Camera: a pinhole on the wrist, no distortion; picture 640 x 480 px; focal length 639.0 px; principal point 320.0 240.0 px. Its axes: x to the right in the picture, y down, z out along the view. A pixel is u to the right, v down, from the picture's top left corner.
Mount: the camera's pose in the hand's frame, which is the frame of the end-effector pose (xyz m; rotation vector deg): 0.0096 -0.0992 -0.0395 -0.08 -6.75 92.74
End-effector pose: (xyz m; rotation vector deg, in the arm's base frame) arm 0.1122 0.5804 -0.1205 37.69 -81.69 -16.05
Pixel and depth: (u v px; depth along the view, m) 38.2 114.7 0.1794
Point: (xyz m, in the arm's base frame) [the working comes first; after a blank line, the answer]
In the camera's frame: -0.0791 -0.0352 0.1794

0.0243 0.3757 -0.1991
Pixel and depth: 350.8 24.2 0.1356
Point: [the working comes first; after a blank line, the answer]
In the camera's frame: 0.0065 -0.0458 0.1356

0.0431 0.4505 -0.1407
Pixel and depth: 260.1 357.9 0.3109
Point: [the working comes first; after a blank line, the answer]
In the camera's frame: -0.0291 0.0574 0.3109

-0.1217 0.4297 -0.2634
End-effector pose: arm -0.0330 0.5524 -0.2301 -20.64 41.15 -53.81
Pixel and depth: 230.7 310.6 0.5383
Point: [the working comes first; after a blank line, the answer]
In the camera's frame: -0.0752 0.0595 0.5383

0.1417 0.4922 0.2763
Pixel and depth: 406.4 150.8 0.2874
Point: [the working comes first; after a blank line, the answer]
In the camera's frame: 0.0389 -0.0401 0.2874

0.1046 0.4805 -0.0142
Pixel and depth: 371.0 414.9 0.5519
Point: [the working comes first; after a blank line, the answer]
In the camera's frame: 0.0440 0.1511 0.5519

0.1828 0.6368 0.2615
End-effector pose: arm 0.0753 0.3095 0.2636 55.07 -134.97 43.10
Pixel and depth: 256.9 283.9 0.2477
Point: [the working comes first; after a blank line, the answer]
In the camera's frame: -0.0245 0.0170 0.2477

0.1509 0.1037 0.1432
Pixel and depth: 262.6 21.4 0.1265
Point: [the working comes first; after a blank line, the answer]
In the camera's frame: -0.0114 -0.0433 0.1265

0.1147 0.1605 0.2614
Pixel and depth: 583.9 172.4 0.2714
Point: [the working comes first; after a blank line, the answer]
In the camera's frame: 0.1121 -0.0287 0.2714

0.0186 0.1446 0.0972
